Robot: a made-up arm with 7 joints.
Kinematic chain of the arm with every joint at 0, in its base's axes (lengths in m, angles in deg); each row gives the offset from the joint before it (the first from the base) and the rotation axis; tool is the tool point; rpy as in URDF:
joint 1: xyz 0 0 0 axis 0.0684 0.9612 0.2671
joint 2: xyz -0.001 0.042 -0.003 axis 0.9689 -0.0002 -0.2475
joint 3: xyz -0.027 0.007 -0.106 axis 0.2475 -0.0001 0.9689
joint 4: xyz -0.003 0 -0.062 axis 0.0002 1 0
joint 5: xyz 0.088 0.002 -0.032 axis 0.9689 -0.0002 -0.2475
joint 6: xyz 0.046 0 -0.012 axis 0.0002 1 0
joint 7: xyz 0.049 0 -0.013 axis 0.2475 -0.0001 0.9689
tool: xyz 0 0 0 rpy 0 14.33 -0.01
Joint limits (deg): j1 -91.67..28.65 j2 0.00..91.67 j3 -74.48..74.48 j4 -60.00..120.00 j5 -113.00..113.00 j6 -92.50..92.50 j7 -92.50..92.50
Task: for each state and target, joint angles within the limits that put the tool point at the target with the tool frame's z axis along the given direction. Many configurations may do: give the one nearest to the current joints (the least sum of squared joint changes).
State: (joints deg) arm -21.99 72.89 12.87 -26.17 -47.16 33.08 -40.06
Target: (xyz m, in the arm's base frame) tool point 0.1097 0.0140 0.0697 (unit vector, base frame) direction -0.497 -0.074 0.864
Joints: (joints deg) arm -67.19 68.31 -3.01 -57.59 -92.79 34.79 -40.06
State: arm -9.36 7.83 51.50 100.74 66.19 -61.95 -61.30
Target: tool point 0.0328 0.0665 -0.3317 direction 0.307 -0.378 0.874
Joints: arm -16.90 11.45 36.67 98.17 81.68 -68.41 -61.30
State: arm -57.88 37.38 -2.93 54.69 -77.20 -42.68 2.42
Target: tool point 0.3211 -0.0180 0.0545 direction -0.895 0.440 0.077
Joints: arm -91.19 12.33 -20.16 55.93 -43.82 -71.44 2.42
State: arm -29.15 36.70 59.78 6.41 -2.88 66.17 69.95
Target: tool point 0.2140 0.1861 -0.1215 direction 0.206 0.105 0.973
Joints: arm -28.50 14.25 37.69 -5.07 -2.05 37.39 69.95
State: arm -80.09 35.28 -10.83 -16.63 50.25 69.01 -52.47
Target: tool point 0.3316 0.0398 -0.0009 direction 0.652 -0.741 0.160
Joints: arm -79.55 24.13 -31.63 34.98 56.33 71.26 -52.47
